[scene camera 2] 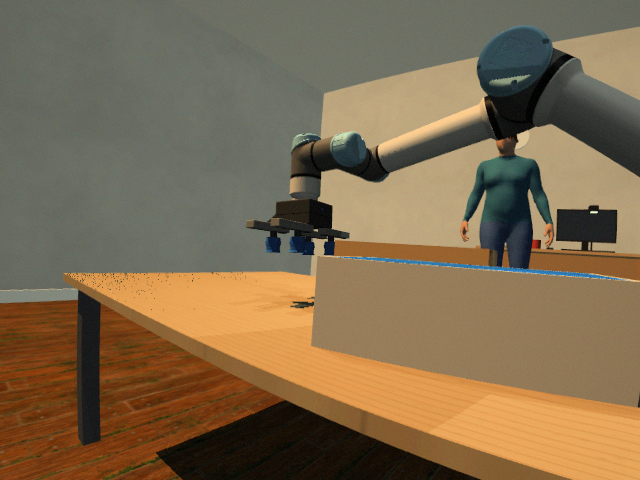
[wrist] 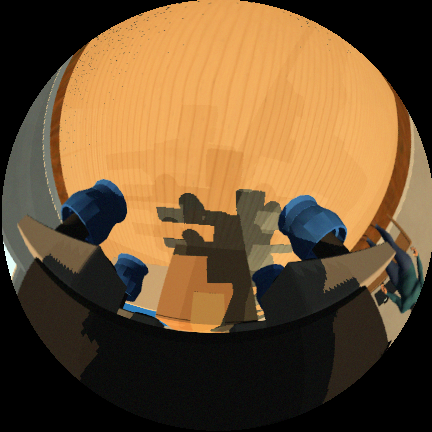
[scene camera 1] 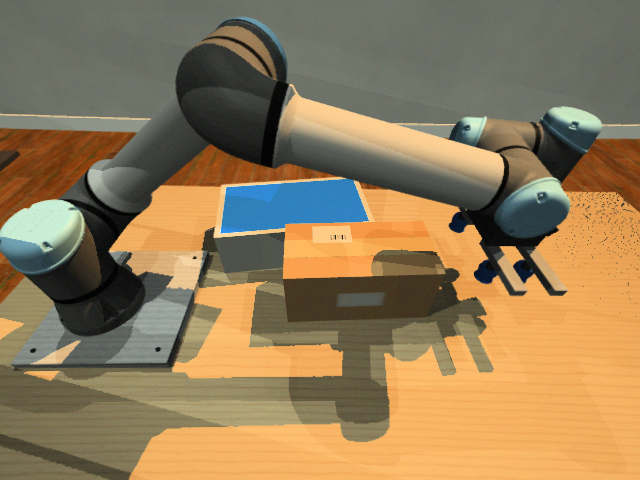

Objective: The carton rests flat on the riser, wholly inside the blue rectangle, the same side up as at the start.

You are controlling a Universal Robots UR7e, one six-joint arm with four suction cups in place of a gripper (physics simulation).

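Frame: origin at the arm's base, x ahead, y left, z up, level; millimetres.
Where they show: end effector, tool point: [scene camera 2: 303,253] [wrist: 199,249]; arm's base, origin of the base link: [scene camera 1: 106,303].
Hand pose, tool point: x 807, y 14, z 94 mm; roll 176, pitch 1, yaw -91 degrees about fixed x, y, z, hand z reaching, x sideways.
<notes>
Each offset is from my tool point to the top centre of the thing. "pt": to the spot under its first point. Level surfaces: height alone.
The brown carton @[273 mm back, 7 mm right, 36 mm up] [scene camera 1: 330,264] [wrist: 187,280] lies flat on the table in front of the riser @[402 mm back, 178 mm left, 7 mm up] [scene camera 1: 248,255] [scene camera 2: 465,320] [wrist: 156,279]. Its barcode label @[324 mm back, 33 mm left, 36 mm up] [scene camera 1: 325,234] faces up, and a pale label @[pt 276 mm back, 81 mm right, 38 mm down] [scene camera 1: 360,299] is on its front side. The blue rectangle @[402 mm back, 178 mm left, 7 mm up] [scene camera 1: 289,206] covers most of the riser's top; the carton is outside it and hides its near right corner in scene camera 1. My gripper [scene camera 1: 493,249] [scene camera 2: 301,245] [wrist: 204,250] hangs above the table, past the carton's right end. Its four blue suction cups point down, apart from the carton, and hold nothing; it is open.
The wooden table @[113 mm down] [scene camera 1: 516,403] [scene camera 2: 248,356] [wrist: 225,90] bears the arm's base plate [scene camera 1: 170,289] at the left. The arm's forearm [scene camera 1: 392,149] passes over the riser and carton area. A person [scene camera 2: 505,196] stands in the background near a monitor [scene camera 2: 586,225].
</notes>
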